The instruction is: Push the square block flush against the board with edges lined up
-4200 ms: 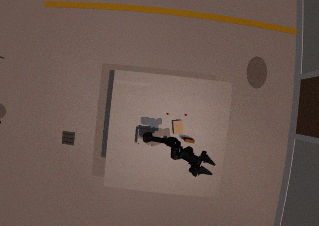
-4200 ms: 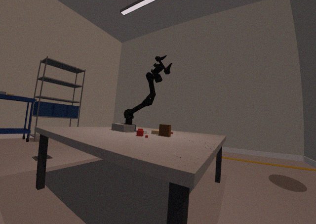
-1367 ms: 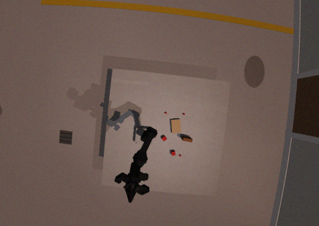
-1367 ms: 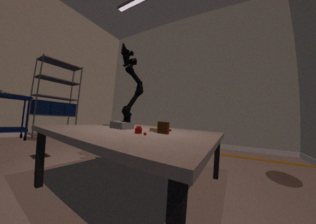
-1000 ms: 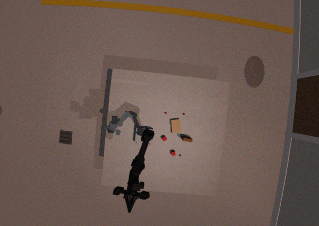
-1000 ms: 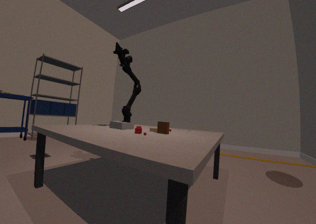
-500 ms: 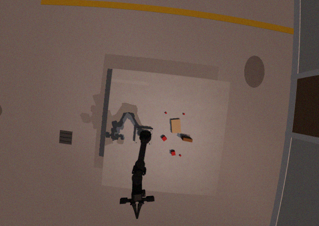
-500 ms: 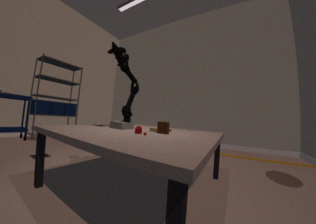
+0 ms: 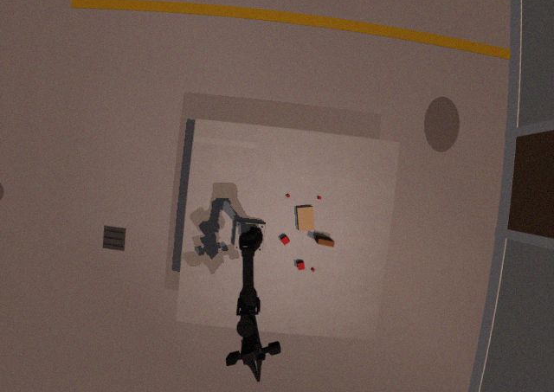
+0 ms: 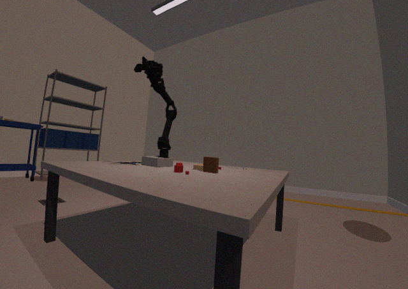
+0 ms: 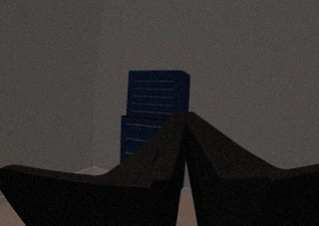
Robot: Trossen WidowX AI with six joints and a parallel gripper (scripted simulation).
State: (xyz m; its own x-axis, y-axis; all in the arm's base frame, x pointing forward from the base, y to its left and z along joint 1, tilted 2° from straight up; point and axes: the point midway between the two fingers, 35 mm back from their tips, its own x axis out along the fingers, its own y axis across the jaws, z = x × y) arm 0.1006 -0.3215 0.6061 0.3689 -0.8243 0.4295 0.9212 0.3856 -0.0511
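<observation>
The square block lies 290 mm ahead of my gripper tip, 380 mm to the left of it and 630 mm below it. Also, from my gripper tip: board: 160 mm ahead, 490 mm to the left, 660 mm below.
</observation>
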